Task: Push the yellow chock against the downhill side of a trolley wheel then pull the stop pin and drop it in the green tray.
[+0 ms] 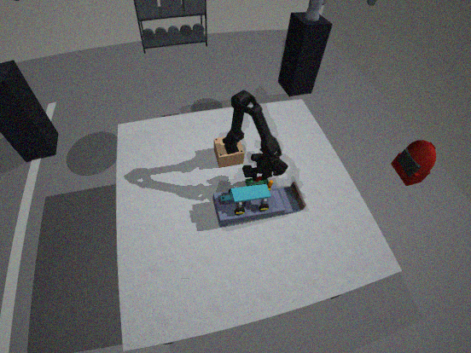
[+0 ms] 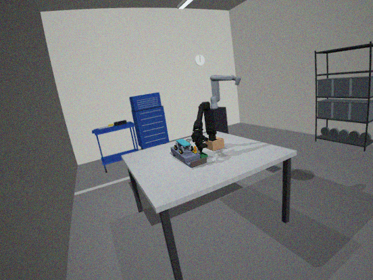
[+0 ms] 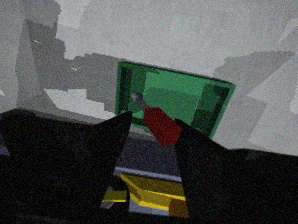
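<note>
Right now my gripper tip is 1 cm to the left of the red-headed stop pin and 1 cm above it. Also, from my gripper tip: yellow chock: 7 cm ahead, 1 cm to the left, 3 cm above; teal trolley: 12 cm ahead, 10 cm to the right, 6 cm above; grey ramp: 12 cm ahead, 9 cm to the right.
</note>
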